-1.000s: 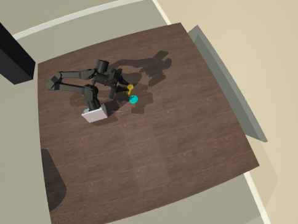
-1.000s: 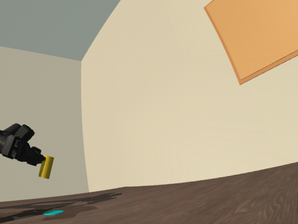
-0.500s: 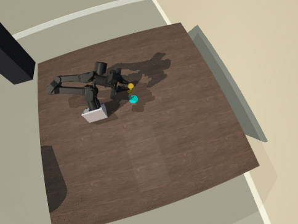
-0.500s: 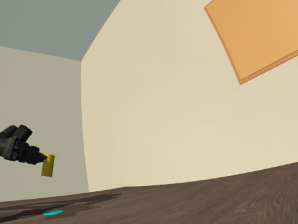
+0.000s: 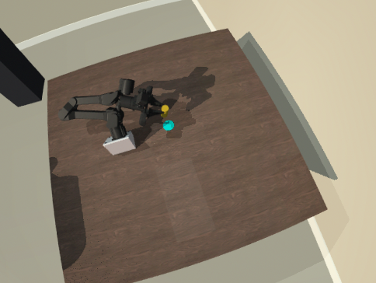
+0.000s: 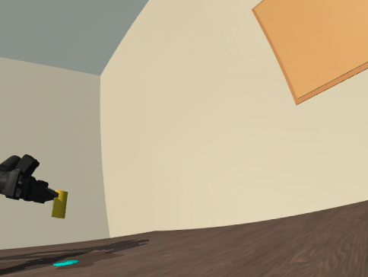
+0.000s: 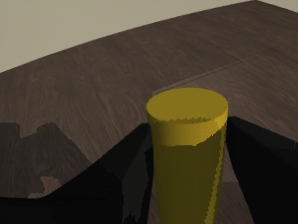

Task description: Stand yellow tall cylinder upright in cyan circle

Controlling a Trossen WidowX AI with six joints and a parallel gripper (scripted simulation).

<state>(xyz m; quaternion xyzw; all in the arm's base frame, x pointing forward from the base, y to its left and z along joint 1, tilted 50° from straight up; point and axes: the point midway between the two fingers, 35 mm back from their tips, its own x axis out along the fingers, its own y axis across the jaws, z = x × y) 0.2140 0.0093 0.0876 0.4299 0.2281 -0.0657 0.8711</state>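
The cyan circle is 160 mm below my gripper tip. From my gripper tip the other things lie so: yellow tall cylinder (20 mm below).
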